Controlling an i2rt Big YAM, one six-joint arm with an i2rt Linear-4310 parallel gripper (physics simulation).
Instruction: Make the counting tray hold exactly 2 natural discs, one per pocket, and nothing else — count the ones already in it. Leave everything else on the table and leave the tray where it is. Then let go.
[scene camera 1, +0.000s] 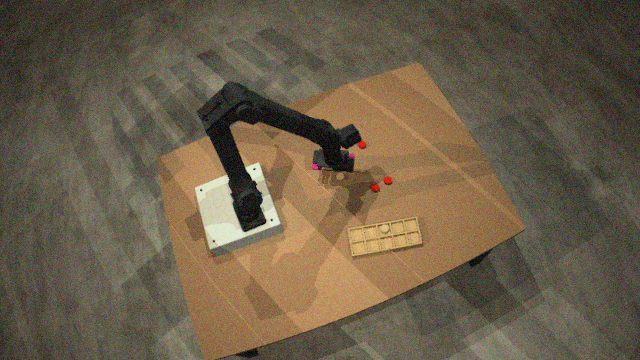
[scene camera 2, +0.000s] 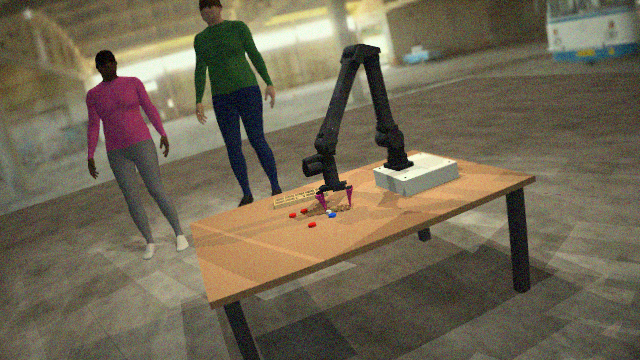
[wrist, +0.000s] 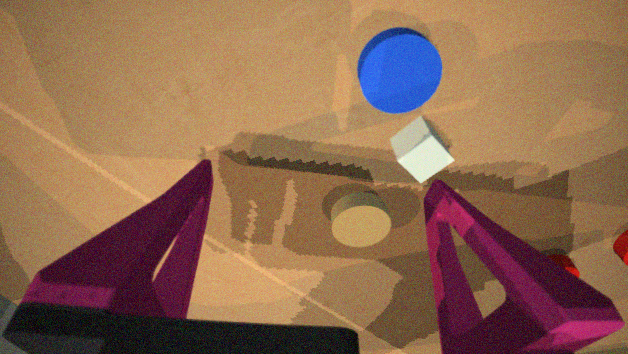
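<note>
The counting tray (scene camera 1: 350, 243) (scene camera 2: 287, 202) is a pale wooden grid with two rows of pockets. One natural disc (scene camera 1: 384, 228) lies in the middle pocket of its far row in scene camera 1. Another natural disc (scene camera 1: 340, 176) (wrist: 361, 225) lies flat on the table. My gripper (scene camera 1: 333, 161) (scene camera 2: 337, 207) (wrist: 324, 180) is open and empty, pointing down above that loose disc. In the wrist view the disc shows between the magenta fingers, a little closer to the right one. The tray does not show in the wrist view.
A white cube (scene camera 2: 328, 212) (wrist: 425, 157) sits close by the right fingertip, with a blue disc (scene camera 2: 332, 215) (wrist: 400, 72) beyond it. Red discs (scene camera 1: 362, 144) (scene camera 1: 375, 188) (scene camera 1: 388, 180) lie farther out. The white base box (scene camera 1: 215, 215) (scene camera 2: 415, 175) carries the arm.
</note>
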